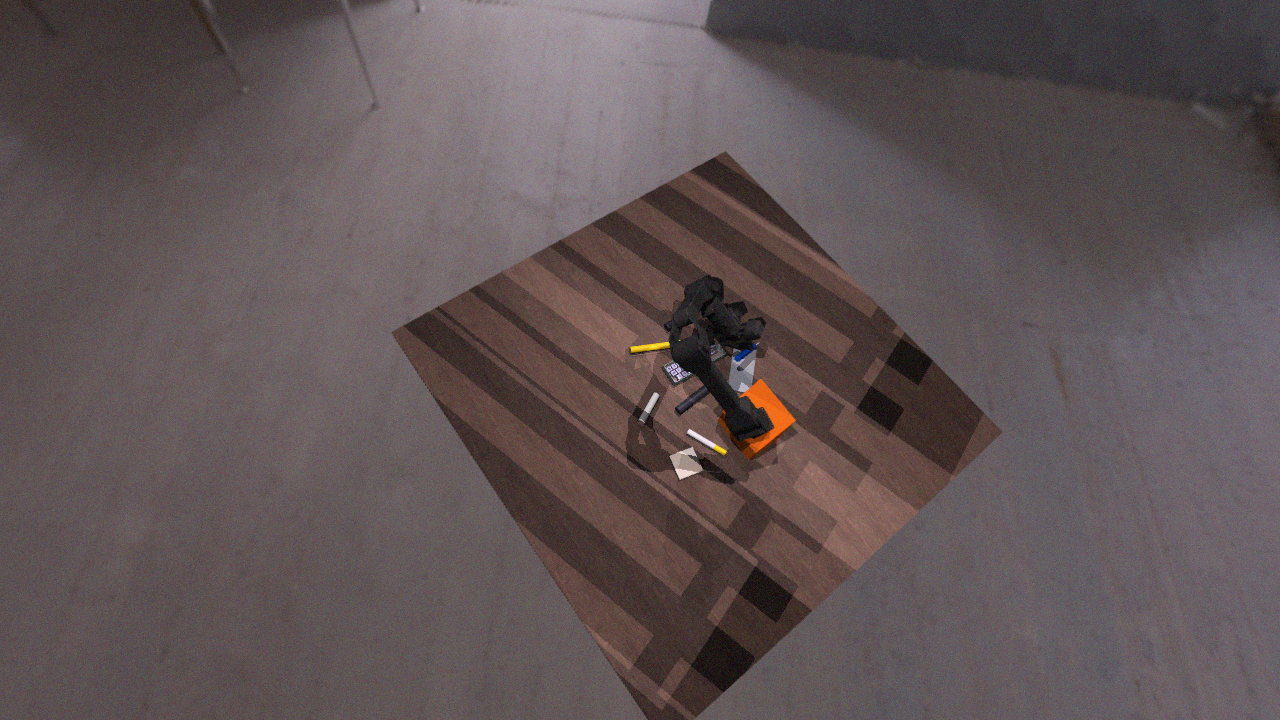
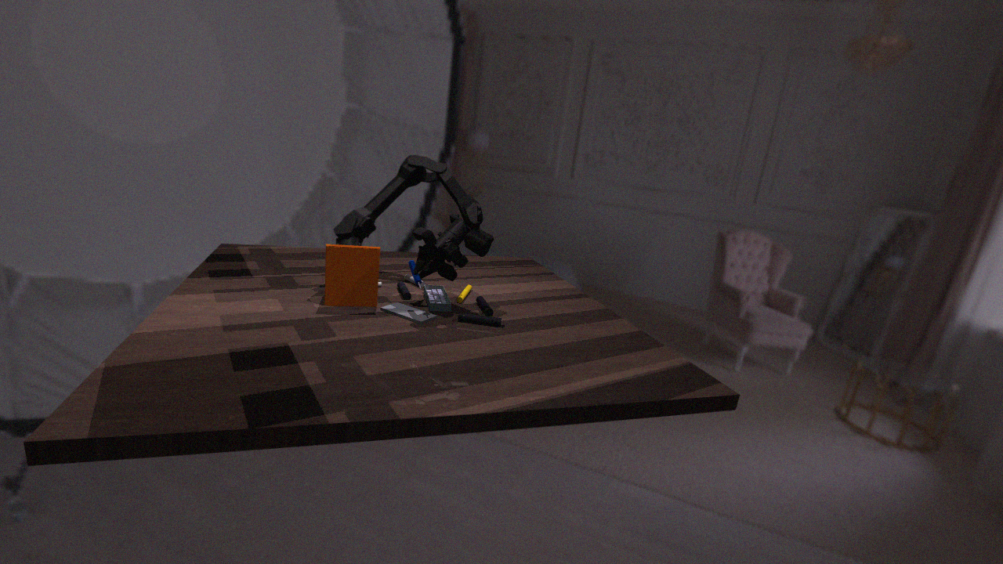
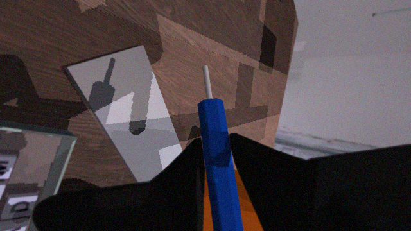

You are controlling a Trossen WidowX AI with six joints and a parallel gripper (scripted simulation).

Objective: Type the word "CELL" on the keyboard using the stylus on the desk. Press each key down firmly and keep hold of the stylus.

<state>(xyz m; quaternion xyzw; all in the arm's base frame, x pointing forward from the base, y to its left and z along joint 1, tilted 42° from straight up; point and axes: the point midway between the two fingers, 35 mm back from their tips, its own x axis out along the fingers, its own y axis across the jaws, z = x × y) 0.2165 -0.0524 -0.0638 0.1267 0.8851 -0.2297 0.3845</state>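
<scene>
The grey card lies 10 mm behind my gripper tip and 110 mm below it. Round my gripper tip: white marker: 310 mm to the left, 100 mm below; yellow marker: 160 mm ahead, 200 mm to the left, 100 mm below; white-and-yellow pen: 170 mm behind, 210 mm to the left, 100 mm below.
</scene>
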